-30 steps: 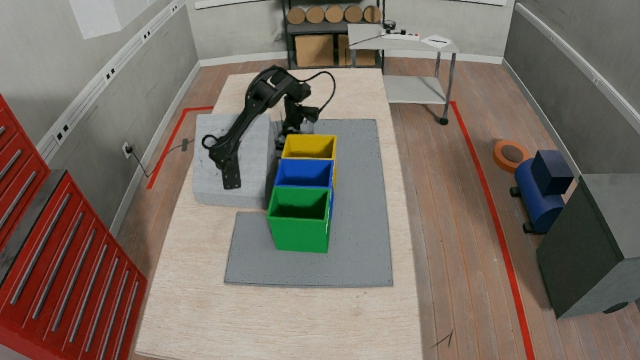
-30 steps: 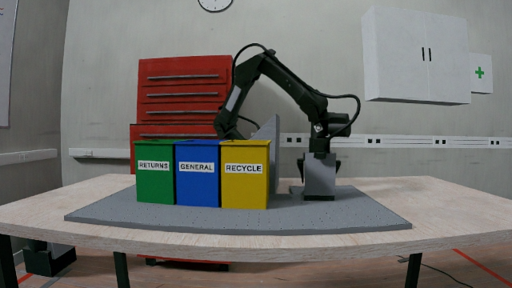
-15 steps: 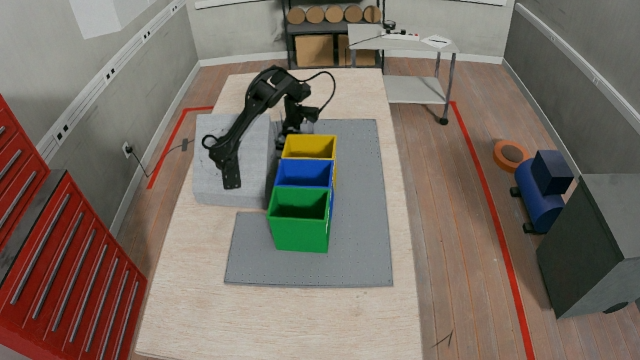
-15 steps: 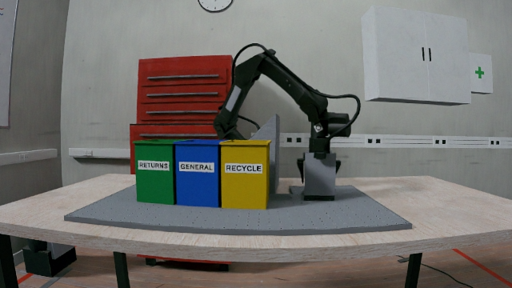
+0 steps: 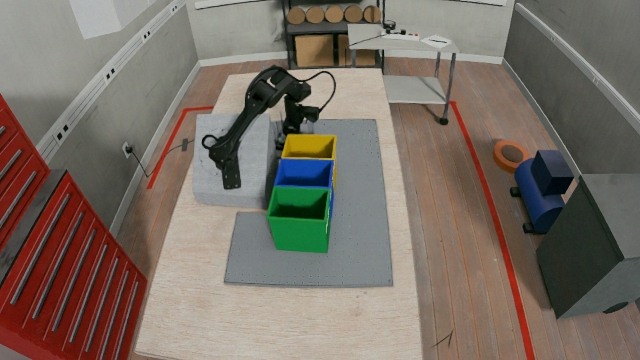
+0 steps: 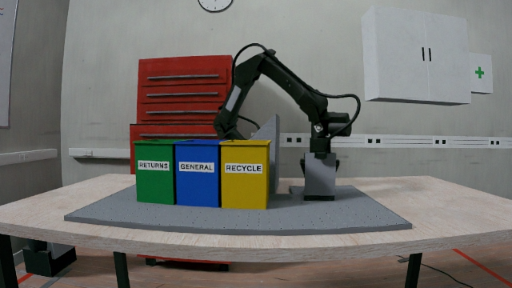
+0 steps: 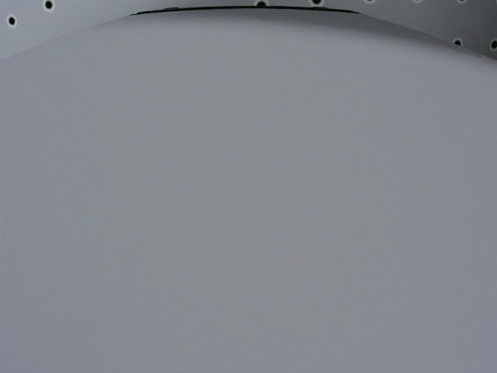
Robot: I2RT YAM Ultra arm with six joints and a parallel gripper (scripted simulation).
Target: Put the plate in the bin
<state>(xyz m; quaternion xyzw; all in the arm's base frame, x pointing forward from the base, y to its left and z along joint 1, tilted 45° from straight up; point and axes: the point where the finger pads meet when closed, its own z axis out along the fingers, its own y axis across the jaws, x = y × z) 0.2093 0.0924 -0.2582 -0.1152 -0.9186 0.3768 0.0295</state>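
My hand is 10 mm above the clear 96-well plate. Round my hand: yellow recycle bin (230 mm to the right, 70 mm ahead, 40 mm above); blue general bin (360 mm to the right, 60 mm ahead, 40 mm above); green returns bin (490 mm to the right, 50 mm ahead, 40 mm above).
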